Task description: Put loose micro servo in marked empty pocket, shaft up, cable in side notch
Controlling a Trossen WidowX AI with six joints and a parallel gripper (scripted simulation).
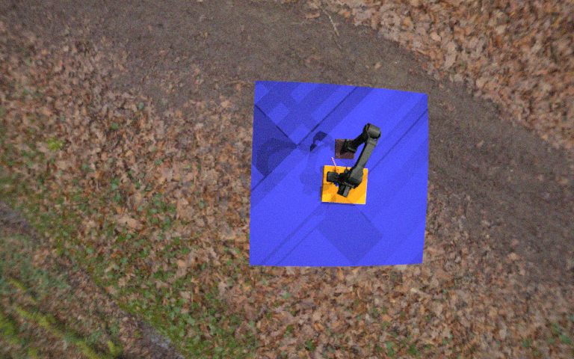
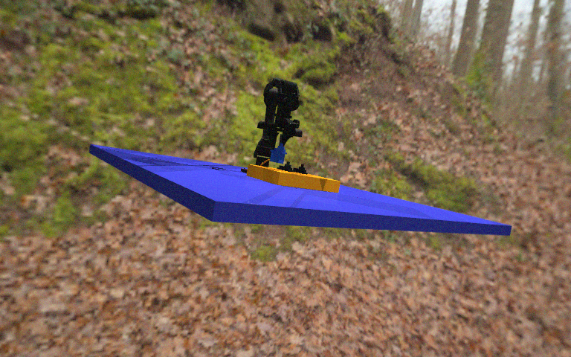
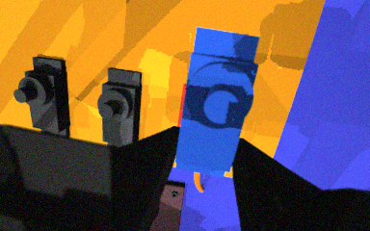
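Now: gripper tip 90 mm short of the orange deck, 70 mm to the right of it and 100 mm above it.
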